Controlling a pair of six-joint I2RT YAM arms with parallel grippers.
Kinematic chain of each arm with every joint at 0, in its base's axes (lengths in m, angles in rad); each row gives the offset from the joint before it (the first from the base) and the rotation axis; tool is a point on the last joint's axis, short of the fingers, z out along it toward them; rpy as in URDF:
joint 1: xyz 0 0 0.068 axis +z
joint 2: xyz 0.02 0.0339 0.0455 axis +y
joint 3: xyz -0.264 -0.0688 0 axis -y
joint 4: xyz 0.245 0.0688 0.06 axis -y
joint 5: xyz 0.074 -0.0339 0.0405 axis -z
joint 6: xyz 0.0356 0 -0.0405 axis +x
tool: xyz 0 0 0 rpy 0 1.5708 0
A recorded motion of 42 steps. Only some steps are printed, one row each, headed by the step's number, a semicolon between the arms.
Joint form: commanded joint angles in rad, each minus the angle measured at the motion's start. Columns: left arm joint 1, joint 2, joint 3, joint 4, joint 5, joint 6; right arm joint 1, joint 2, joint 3, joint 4, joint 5, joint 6.
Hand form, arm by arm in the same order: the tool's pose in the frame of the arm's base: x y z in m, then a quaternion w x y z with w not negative. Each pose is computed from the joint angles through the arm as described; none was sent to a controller.
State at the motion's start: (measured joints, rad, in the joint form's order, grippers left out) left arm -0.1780 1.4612 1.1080 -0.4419 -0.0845 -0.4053; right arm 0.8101 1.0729 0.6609 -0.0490 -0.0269 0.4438
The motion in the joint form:
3: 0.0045 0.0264 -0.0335 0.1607 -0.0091 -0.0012; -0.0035 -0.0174 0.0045 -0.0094 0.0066 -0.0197
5: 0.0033 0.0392 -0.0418 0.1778 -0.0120 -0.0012; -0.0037 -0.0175 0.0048 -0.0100 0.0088 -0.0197
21: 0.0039 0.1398 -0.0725 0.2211 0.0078 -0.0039; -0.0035 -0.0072 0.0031 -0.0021 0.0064 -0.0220
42: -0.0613 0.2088 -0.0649 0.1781 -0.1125 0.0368; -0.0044 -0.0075 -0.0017 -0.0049 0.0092 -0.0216
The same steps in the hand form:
3: 0.3263 -0.0538 0.2632 0.41830 -0.12485 0.89607 -0.08062; 0.1642 0.1724 0.2580 0.42956 -0.16623 0.83014 0.31419
5: 0.3283 -0.0545 0.2579 0.41688 -0.12493 0.89686 -0.07905; 0.1643 0.1723 0.2581 0.43007 -0.16558 0.83033 0.31334
21: 0.3396 -0.0570 0.2193 0.37604 -0.12285 0.91528 -0.07590; 0.1654 0.1736 0.2560 0.42838 -0.16744 0.83106 0.31272
42: 0.3400 -0.0758 0.1964 0.34445 -0.09329 0.93410 -0.01086; 0.1652 0.1729 0.2541 0.42660 -0.16651 0.83322 0.30988

